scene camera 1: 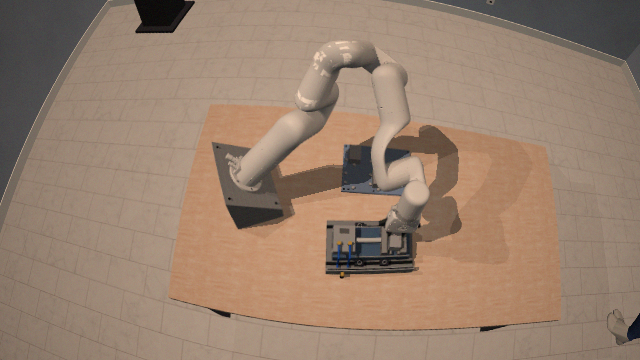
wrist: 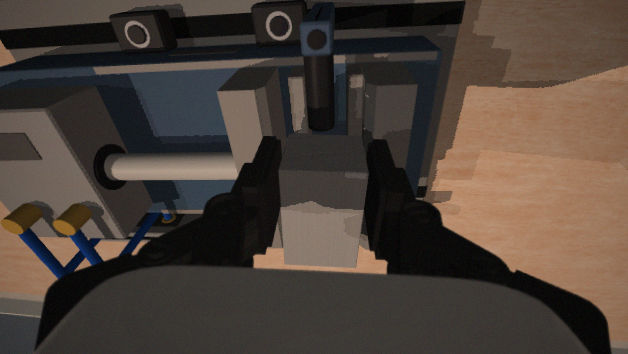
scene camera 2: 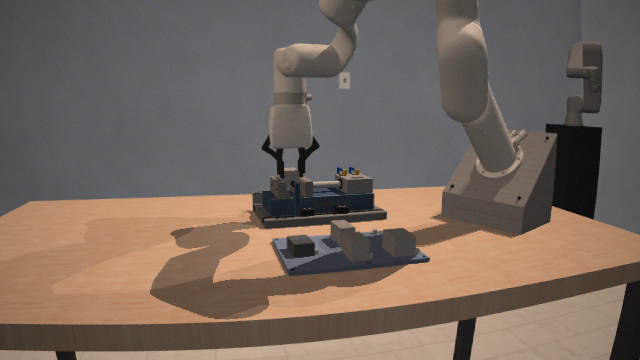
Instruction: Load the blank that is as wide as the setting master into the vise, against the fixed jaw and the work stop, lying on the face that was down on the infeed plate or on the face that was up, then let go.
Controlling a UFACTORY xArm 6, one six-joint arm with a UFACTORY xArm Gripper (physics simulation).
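Places are measured from the arm's base along level axes (x ahead, y left, z up), in millimetres.
Where they show: gripper, between the fingertips: [scene camera 1: 395,232] [wrist: 323,165] [scene camera 2: 291,176]; arm's base, origin of its link: [scene camera 1: 244,175] [scene camera 2: 500,161].
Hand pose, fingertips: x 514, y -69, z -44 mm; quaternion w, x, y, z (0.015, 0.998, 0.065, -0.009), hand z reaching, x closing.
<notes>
Each offset is from my fingertips to the top centre of the thing. "spot": to the spot under its first point.
My gripper [scene camera 2: 291,172] [wrist: 323,165] points down over the vise {dx -66, dy -35, dz -5 mm} [scene camera 1: 369,249] [scene camera 2: 325,202] [wrist: 175,102] and is shut on a grey blank {dx +3, dy -25, dz +15 mm} [scene camera 1: 395,242] [scene camera 2: 291,175] [wrist: 322,190]. The blank is upright-sided between the moving jaw [scene camera 2: 306,186] [wrist: 243,115] on the rod and the fixed jaw [scene camera 2: 278,187] [wrist: 392,110], its top above both. The fingers lie on its two jaw-facing sides. The work stop {spot: dx -12, dy +58, dz -43 mm} [scene camera 2: 297,199] [wrist: 320,95] is at the blank's far end in the wrist view; contact there and seating below are hidden. I cannot tell which block is the setting master.
The blue infeed plate {dx -93, dy +263, dz -96 mm} [scene camera 1: 360,172] [scene camera 2: 312,265] bears a dark block [scene camera 1: 354,153] [scene camera 2: 300,246] and grey blocks {dx -185, dy +294, dz -60 mm} [scene camera 2: 399,242] {dx -92, dy +219, dz -60 mm} [scene camera 2: 342,232] {dx -101, dy +308, dz -60 mm} [scene camera 2: 356,246]. Blue levers with yellow ends [scene camera 1: 344,254] [wrist: 47,240] stand by the actuator housing {spot: dx -159, dy -2, dz -21 mm} [scene camera 2: 356,184] [wrist: 45,160].
</notes>
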